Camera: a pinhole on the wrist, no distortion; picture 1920 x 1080 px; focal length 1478.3 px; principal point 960.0 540.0 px. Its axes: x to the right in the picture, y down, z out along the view. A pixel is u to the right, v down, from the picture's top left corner.
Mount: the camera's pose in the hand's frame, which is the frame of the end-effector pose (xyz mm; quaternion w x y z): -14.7 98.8 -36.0 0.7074 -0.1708 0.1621 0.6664
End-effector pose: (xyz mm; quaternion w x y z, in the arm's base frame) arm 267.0 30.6 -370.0 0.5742 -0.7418 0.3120 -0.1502
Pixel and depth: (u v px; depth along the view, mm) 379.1 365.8 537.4
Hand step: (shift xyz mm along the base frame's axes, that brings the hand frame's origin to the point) 297.2 363.5 -310.1
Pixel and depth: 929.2 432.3 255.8
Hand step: 55.0 114.2 -256.7
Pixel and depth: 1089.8 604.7 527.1
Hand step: 101.9 277.5 -478.4
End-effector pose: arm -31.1 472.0 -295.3 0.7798 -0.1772 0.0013 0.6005
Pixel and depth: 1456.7 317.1 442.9
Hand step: -447.2 231.5 141.8
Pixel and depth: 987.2 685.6 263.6
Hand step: -263.3 65.6 129.9
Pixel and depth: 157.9 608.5 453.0
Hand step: -198.2 106.0 434.6
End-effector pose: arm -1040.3 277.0 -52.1 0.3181 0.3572 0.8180 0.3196
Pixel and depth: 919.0 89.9 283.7
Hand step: 210.1 239.3 10.2
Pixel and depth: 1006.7 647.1 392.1
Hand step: 362.7 214.9 48.6
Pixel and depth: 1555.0 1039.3 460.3
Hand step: 482.6 220.2 239.0
